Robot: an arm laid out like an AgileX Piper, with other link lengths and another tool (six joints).
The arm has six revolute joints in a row. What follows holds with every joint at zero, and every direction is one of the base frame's.
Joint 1 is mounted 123 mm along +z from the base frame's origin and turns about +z.
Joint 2 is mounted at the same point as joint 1 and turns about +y.
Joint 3 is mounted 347.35 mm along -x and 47.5 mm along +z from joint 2 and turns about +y.
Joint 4 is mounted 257.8 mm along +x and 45.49 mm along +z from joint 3 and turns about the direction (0.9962, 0, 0.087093).
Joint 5 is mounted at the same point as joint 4 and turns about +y.
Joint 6 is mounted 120.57 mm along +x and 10.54 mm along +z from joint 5 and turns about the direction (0.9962, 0, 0.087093).
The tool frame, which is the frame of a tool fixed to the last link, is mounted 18.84 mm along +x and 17 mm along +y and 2.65 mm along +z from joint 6; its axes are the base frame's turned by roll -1.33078, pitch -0.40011 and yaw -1.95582 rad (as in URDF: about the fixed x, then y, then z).
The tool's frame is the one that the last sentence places.
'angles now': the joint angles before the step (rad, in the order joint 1, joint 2, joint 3, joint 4, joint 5, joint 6). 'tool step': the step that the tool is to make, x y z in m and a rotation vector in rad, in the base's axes. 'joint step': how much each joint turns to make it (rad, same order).
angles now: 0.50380 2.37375 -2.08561 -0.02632 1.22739 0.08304
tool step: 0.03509 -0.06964 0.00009 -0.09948 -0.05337 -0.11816
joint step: -0.10991 0.00000 -0.00229 -0.11979 0.00002 0.03257
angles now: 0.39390 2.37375 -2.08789 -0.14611 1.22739 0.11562
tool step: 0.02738 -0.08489 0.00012 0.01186 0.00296 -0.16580
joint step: -0.16053 0.00000 -0.00047 0.01198 0.00002 0.00297
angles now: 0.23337 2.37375 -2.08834 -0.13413 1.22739 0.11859
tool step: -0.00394 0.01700 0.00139 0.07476 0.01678 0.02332
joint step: 0.01152 0.00000 -0.00387 0.08236 -0.00001 -0.02827
